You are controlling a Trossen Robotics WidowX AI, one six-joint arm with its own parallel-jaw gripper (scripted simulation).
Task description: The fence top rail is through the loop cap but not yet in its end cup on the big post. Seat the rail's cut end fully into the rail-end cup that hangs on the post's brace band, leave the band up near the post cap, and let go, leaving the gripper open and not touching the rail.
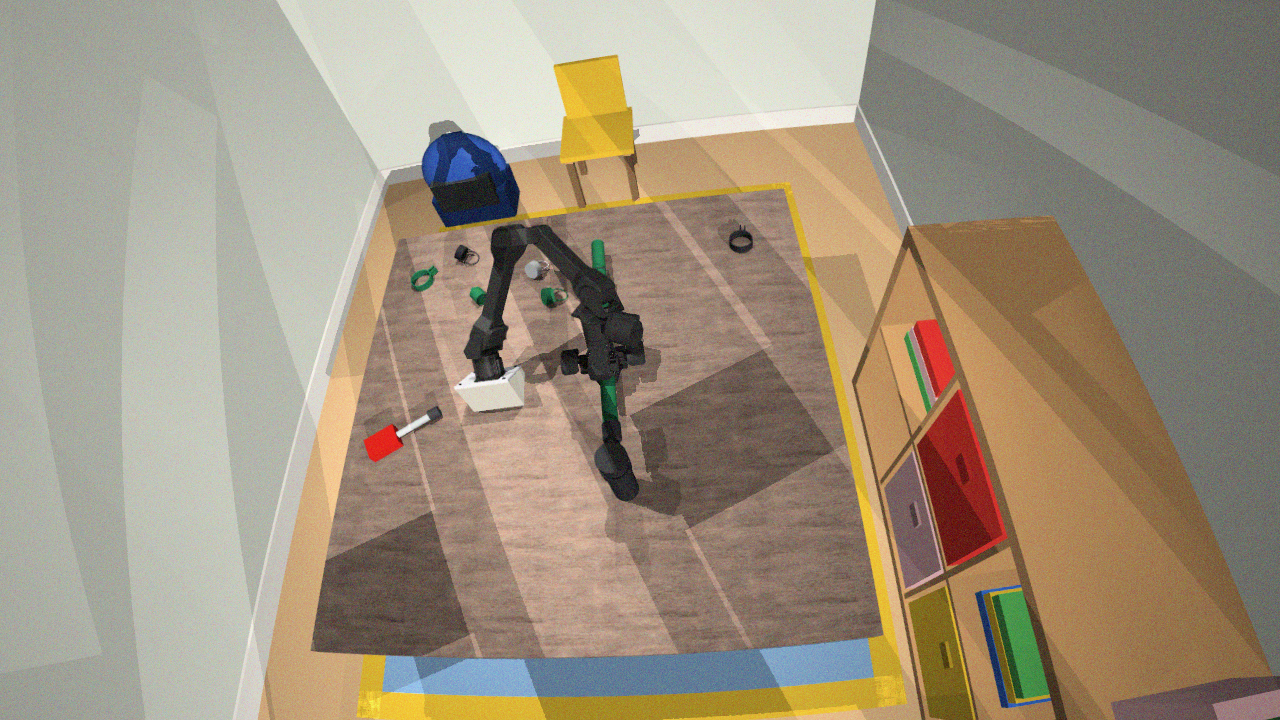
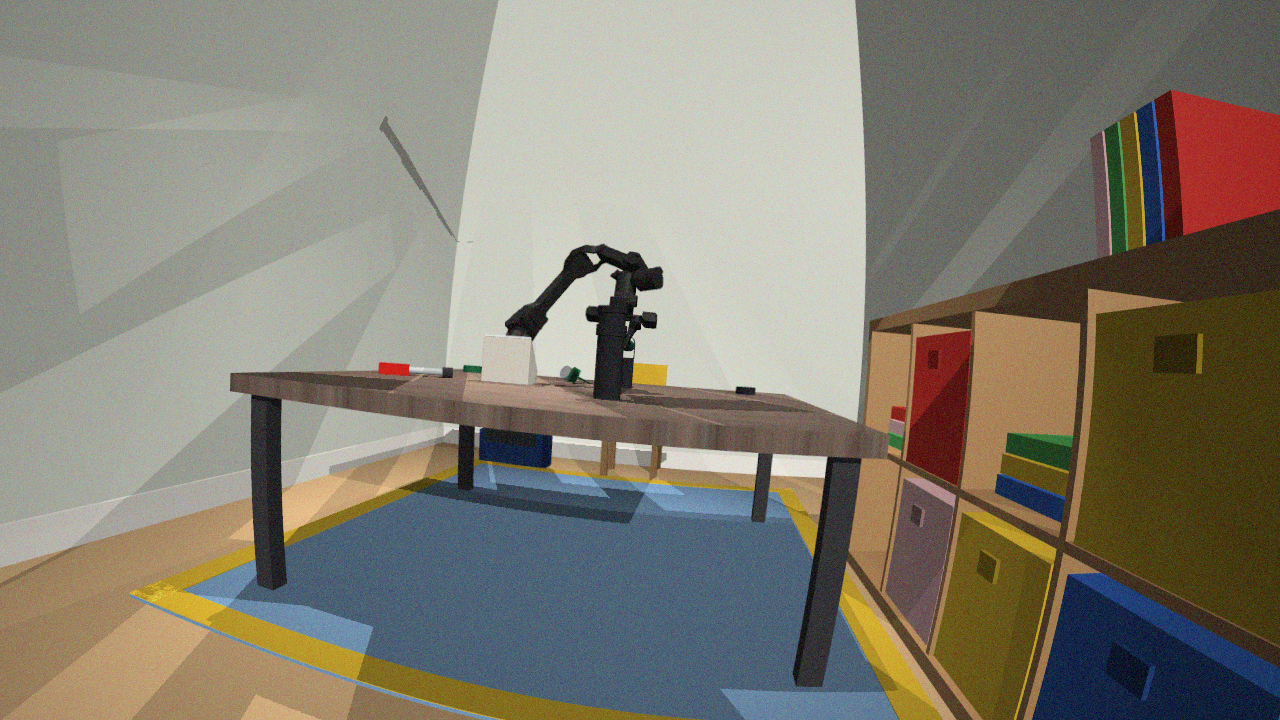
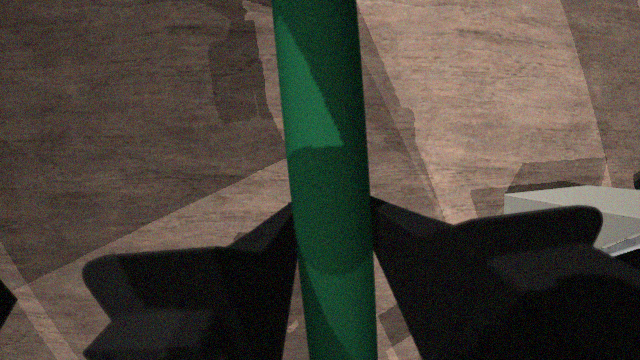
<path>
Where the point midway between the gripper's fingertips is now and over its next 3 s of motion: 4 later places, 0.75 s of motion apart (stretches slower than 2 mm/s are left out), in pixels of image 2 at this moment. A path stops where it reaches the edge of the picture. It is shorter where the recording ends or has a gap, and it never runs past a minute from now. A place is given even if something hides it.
My gripper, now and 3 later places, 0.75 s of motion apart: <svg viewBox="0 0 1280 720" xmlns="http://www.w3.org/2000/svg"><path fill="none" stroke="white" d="M617 348L620 345L616 345L618 335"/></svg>
</path>
